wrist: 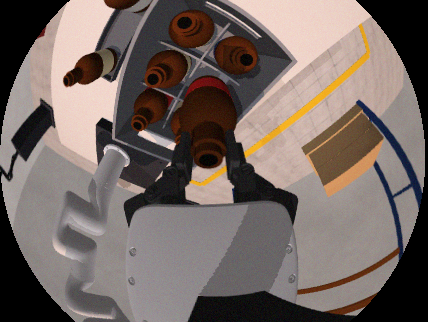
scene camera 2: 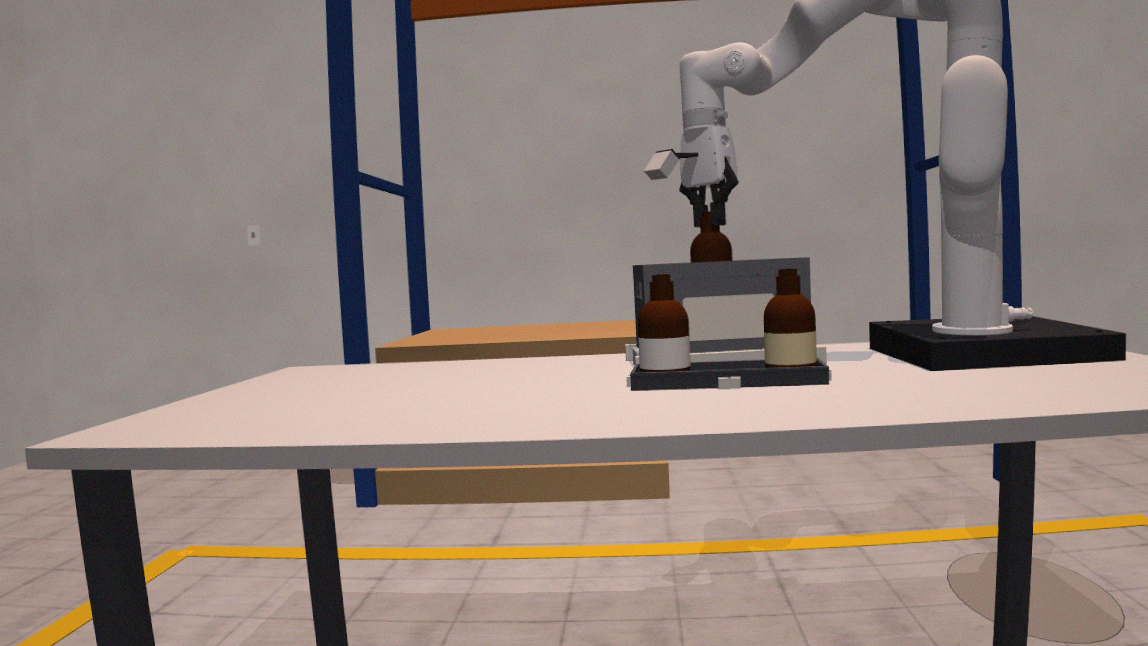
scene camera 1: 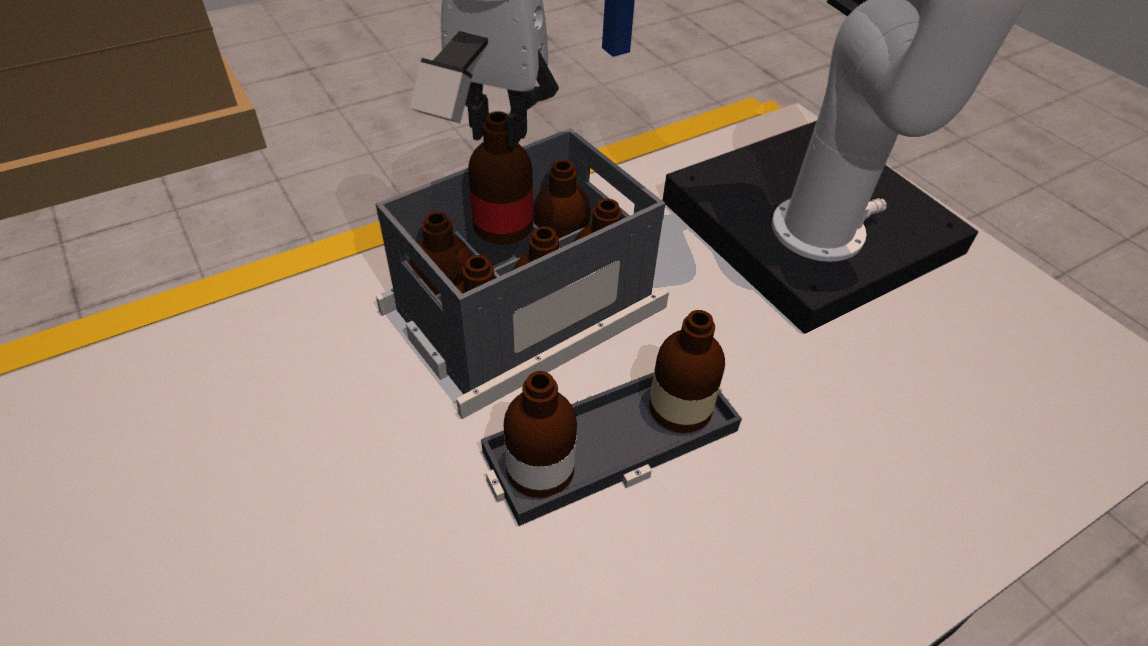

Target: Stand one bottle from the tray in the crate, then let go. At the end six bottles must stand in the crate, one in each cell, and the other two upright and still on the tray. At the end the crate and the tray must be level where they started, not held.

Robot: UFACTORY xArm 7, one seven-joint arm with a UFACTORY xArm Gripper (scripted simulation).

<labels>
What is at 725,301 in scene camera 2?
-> A dark grey crate.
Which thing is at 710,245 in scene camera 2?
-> A bottle.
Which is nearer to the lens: the bottle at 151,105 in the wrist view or the dark grey crate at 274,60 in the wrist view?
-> The dark grey crate.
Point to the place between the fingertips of the gripper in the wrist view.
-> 208,141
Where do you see a dark grey crate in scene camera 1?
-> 484,332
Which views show the gripper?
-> The wrist view, scene camera 2 and scene camera 1: all of them.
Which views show the bottle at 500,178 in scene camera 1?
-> The wrist view, scene camera 2 and scene camera 1: all of them.
</labels>
